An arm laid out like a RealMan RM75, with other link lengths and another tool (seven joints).
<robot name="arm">
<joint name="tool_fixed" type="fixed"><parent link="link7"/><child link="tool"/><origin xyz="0.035 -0.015 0.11" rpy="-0.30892 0 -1.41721"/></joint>
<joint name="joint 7" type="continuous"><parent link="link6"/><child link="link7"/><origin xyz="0 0.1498 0" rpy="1.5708 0 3.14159"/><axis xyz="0 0 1"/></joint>
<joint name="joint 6" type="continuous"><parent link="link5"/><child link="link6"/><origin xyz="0 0 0" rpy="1.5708 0 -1.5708"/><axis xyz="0 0 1"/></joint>
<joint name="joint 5" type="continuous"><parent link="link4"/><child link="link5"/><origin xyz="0 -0.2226 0" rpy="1.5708 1.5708 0"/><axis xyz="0 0 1"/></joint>
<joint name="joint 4" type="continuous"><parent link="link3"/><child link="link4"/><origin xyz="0 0 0" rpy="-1.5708 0 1.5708"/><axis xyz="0 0 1"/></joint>
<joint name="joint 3" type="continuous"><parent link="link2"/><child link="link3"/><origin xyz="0 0.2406 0" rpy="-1.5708 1.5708 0"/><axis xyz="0 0 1"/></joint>
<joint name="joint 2" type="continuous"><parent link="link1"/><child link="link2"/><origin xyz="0 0 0" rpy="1.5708 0 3.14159"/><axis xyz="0 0 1"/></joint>
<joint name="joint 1" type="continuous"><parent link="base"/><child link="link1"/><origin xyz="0 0 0.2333"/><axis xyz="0 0 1"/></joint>
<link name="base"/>
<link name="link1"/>
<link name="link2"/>
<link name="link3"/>
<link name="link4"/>
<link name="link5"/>
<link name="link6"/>
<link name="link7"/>
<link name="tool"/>
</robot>
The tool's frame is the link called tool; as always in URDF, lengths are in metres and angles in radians. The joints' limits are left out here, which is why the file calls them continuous.
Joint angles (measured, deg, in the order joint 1, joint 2, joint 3, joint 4, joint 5, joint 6, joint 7), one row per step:
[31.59 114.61 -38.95 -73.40 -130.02 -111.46 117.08]
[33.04 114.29 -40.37 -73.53 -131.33 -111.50 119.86]
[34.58 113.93 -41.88 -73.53 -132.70 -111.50 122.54]
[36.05 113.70 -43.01 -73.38 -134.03 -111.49 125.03]
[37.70 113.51 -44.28 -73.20 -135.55 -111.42 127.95]
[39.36 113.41 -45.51 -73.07 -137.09 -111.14 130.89]
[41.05 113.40 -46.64 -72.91 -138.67 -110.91 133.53]
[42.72 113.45 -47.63 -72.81 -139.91 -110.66 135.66]
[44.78 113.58 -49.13 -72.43 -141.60 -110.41 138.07]
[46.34 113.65 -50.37 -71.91 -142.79 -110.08 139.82]
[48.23 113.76 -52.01 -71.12 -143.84 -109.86 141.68]
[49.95 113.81 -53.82 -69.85 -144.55 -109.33 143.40]
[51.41 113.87 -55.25 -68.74 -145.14 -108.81 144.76]
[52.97 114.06 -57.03 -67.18 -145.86 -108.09 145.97]
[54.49 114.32 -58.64 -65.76 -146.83 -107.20 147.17]
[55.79 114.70 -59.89 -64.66 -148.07 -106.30 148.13]
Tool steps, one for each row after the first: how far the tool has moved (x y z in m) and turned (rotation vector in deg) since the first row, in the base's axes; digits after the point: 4 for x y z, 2 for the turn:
[-0.0037 0.0021 -0.0012 -1.19 -1.48 -1.32]
[-0.0073 0.0045 -0.0023 -2.32 -3.15 -2.54]
[-0.0107 0.0067 -0.0034 -3.17 -4.52 -3.86]
[-0.0146 0.0093 -0.0047 -3.96 -6.09 -5.49]
[-0.0188 0.0129 -0.0060 -4.35 -7.66 -7.11]
[-0.0234 0.0164 -0.0074 -4.65 -9.24 -8.47]
[-0.0295 0.0206 -0.0088 -4.75 -10.53 -9.16]
[-0.0361 0.0244 -0.0117 -5.15 -12.45 -9.89]
[-0.0410 0.0274 -0.0144 -5.43 -13.90 -10.38]
[-0.0480 0.0297 -0.0188 -6.11 -15.54 -10.56]
[-0.0537 0.0314 -0.0244 -6.89 -17.03 -10.79]
[-0.0586 0.0332 -0.0290 -7.39 -18.26 -10.93]
[-0.0625 0.0341 -0.0356 -8.19 -19.83 -10.96]
[-0.0657 0.0361 -0.0415 -8.52 -21.49 -11.03]
[-0.0678 0.0385 -0.0462 -8.47 -23.10 -11.07]

